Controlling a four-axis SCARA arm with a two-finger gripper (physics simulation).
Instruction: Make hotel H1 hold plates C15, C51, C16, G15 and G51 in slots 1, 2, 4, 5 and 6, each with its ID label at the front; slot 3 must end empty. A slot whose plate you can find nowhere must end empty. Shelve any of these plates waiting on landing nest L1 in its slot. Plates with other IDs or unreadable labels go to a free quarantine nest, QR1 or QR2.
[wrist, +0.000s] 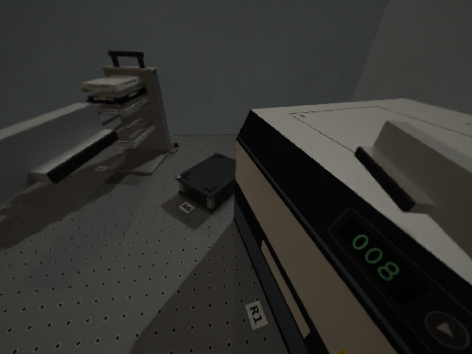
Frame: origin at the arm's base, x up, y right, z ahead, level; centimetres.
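Seen in the pictures: gripper, fingertip midpoint: (233, 129).
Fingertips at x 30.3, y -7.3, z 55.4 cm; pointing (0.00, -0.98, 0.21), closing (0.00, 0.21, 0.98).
Offsets run from my fingertips to a thing's top centre. "spot": to the spot under its first point. Level surfaces: height alone.
A plate hotel (159, 110) with a black handle stands at the back left in the wrist view. A pale plate @(dx -4.8, dy -45.3, dz -24.9 cm) (114, 84) is near its top, with a dark layer @(dx -7.6, dy -45.3, dz -24.9 cm) (116, 96) right below and several clear or pale layers lower down. The left finger partly covers the lower levels. Plate IDs and the hotel's floor label @(spot: dx -29.0, dy -41.3, dz -35.4 cm) (101, 169) are too small to read. My gripper (233, 129) is open and empty, its fingers wide apart at the left and right of the view, away from the hotel. Landing nest L1 and the quarantine nests cannot be made out in this view.
A large white and black device @(spot: dx -7.9, dy -5.0, dz +5.8 cm) (280, 180) with a green 008 display @(spot: dx -6.4, dy +4.9, dz +8.4 cm) (375, 257) fills the right side; a label R1 @(spot: dx -29.0, dy +0.6, dz +4.1 cm) (256, 314) lies before it. A dark block-like nest @(dx -23.6, dy -30.5, dz -1.1 cm) (207, 174) with a small blurred label @(spot: dx -29.0, dy -22.8, dz -8.3 cm) (186, 207) stands between device and hotel, on the perforated deck @(dx -29.0 cm) (100, 260).
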